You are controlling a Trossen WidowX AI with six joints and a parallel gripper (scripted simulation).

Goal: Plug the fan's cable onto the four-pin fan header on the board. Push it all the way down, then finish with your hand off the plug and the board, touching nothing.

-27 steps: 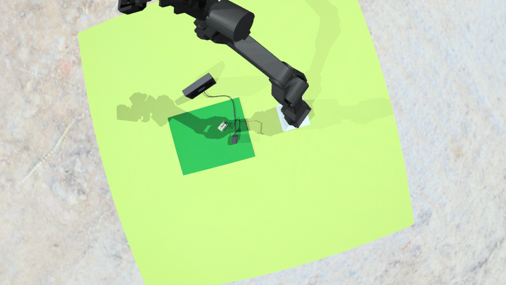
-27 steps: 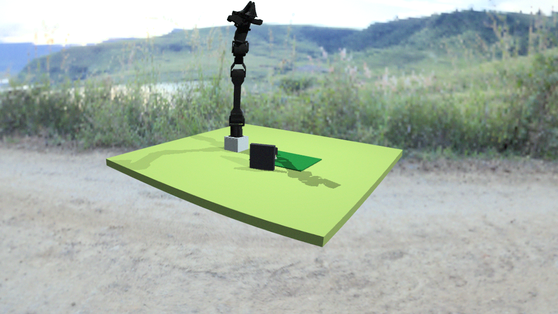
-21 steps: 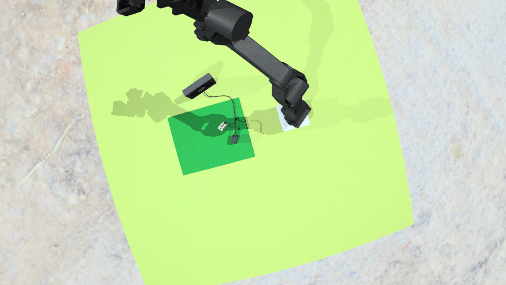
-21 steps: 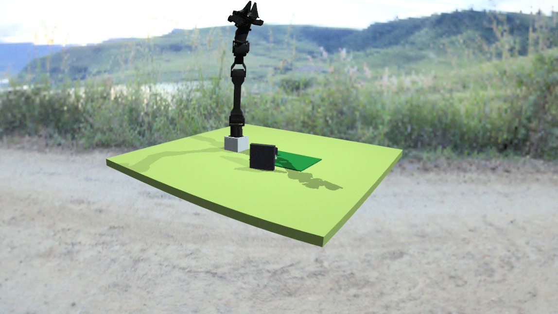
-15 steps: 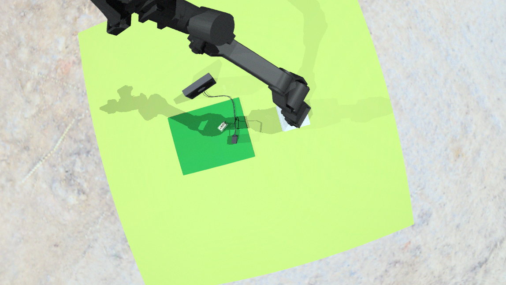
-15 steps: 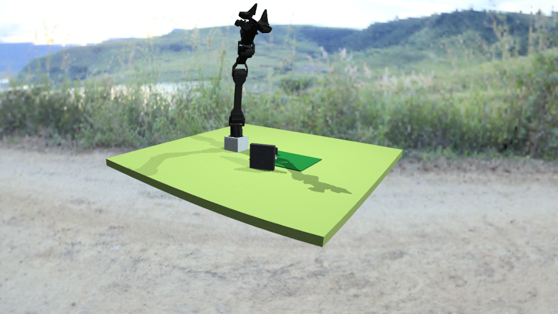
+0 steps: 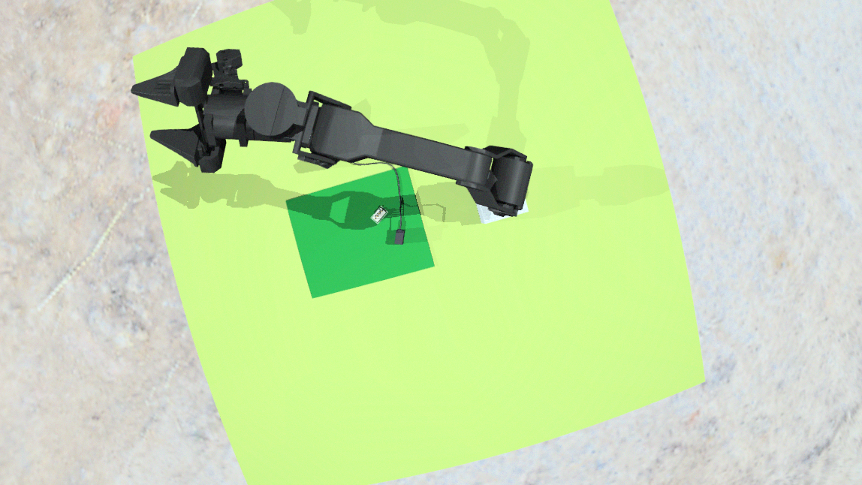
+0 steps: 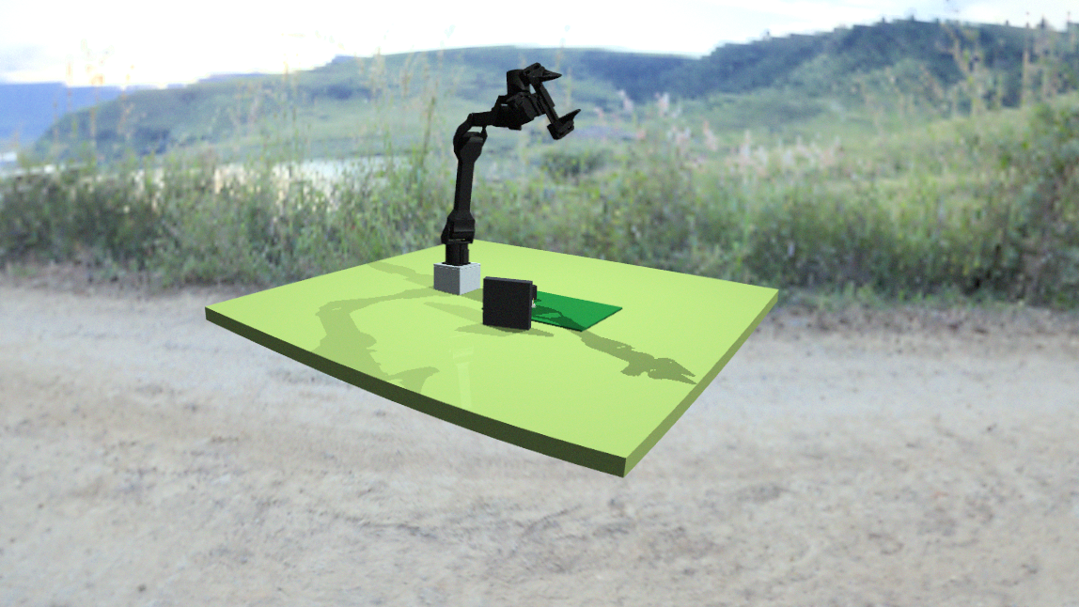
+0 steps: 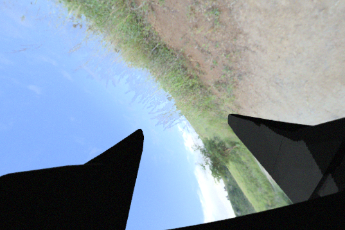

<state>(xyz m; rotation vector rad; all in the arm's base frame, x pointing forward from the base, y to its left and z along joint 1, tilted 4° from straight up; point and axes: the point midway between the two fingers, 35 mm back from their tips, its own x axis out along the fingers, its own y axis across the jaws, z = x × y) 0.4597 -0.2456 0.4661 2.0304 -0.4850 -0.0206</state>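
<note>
My gripper tip is 23 cm past the black fan plug, 26 cm to the right of it and 56 cm above it. The rest, counted from my gripper tip: black fan (17 cm behind, 4 cm to the left, 52 cm below); then green board (14 cm behind, 22 cm to the left, 59 cm below).
</note>
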